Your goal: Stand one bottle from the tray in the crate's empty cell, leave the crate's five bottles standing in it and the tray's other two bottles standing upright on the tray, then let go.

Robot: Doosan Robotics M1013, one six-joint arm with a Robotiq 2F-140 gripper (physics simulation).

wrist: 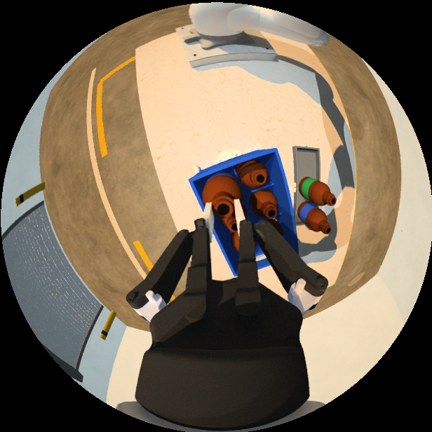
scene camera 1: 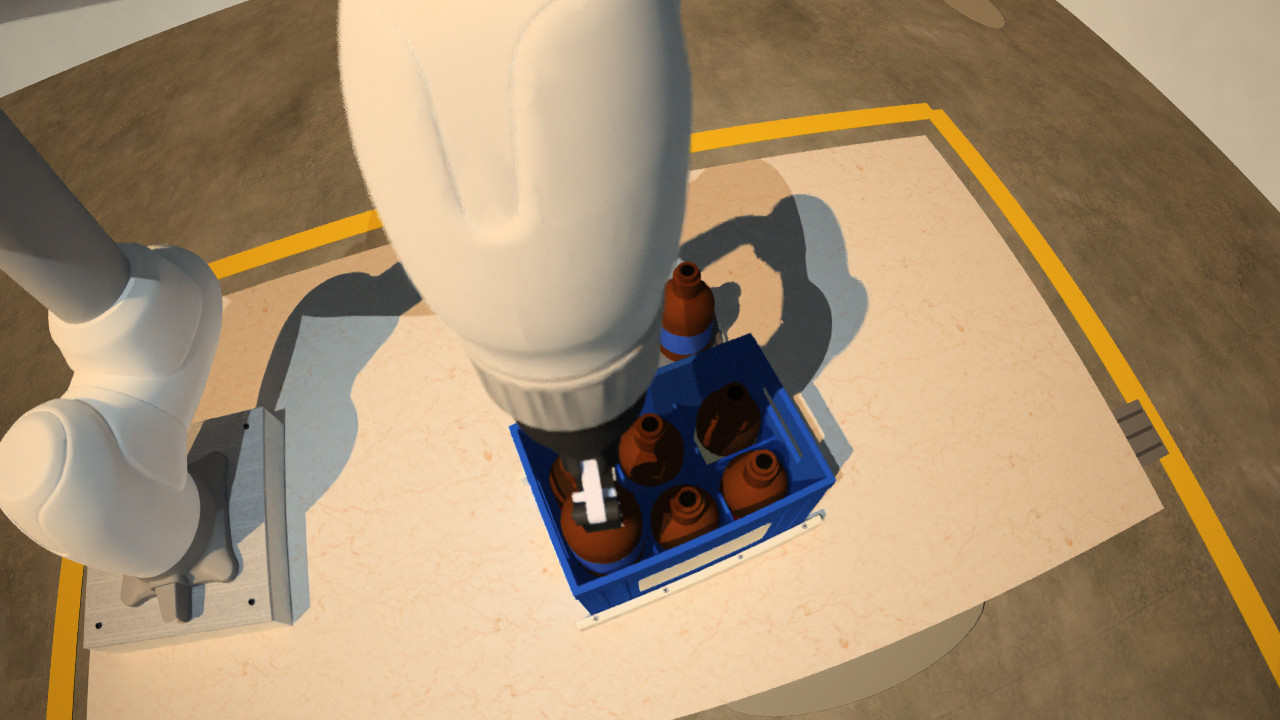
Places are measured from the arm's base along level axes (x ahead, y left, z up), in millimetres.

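Pixels of known places: arm's base, origin of its link: [scene camera 1: 177, 529].
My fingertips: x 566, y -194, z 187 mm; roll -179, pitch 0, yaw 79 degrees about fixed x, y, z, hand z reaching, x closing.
Ahead of a thing's pixels: the offset from my fingertips to its top centre. "spot": to the spot under its first point.
My gripper [scene camera 1: 597, 517] [wrist: 223, 209] is shut on the neck of a brown bottle @[dz +16, dx -6, dy +0 mm] [scene camera 1: 601, 542] [wrist: 220, 187] with a blue band. The bottle is upright at the crate's front-left corner cell in the scene view; its mouth is higher than its neighbours', and its base is hidden. The blue crate @[spot: dz -95, dx +173, dy -43 mm] [scene camera 1: 792, 506] [wrist: 281, 190] also holds several brown bottles, including one @[dz -88, dx +73, dy +89 mm] [scene camera 1: 650, 452] [wrist: 264, 201] near the middle and one @[dz -88, dx +164, dy +9 mm] [scene camera 1: 756, 485] at the front right. On the grey tray [wrist: 306, 156], a green-banded bottle [wrist: 315, 191] and a blue-banded bottle @[dz -91, dx +184, dy +258 mm] [scene camera 1: 687, 311] [wrist: 312, 216] stand upright.
The arm's base plate [scene camera 1: 268, 537] [wrist: 230, 57] stands left of the crate in the scene view. A pale rail @[dz -221, dx +83, dy -53 mm] [scene camera 1: 702, 574] runs along the crate's front foot. The arm hides much of the tray area in the scene view. Yellow lines [scene camera 1: 1029, 241] border the work area.
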